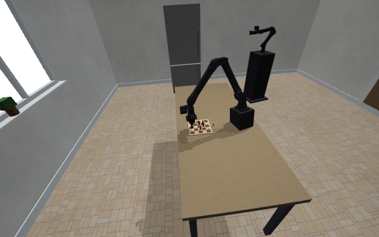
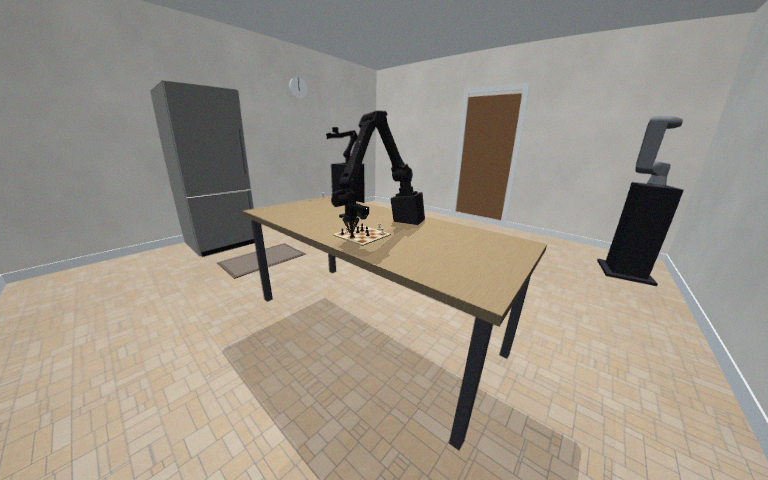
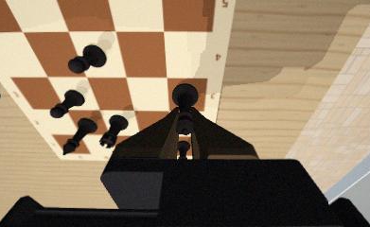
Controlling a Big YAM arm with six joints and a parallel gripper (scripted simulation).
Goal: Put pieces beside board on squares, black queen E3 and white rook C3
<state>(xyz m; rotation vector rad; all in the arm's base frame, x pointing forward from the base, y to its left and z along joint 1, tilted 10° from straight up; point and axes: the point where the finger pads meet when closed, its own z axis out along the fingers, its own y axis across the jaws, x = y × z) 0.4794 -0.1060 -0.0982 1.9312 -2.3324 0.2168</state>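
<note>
The black queen is 10 mm to the left of my hand. From my hand the other things lie so: chessboard 70 mm behind, 20 mm to the left, 40 mm below.
</note>
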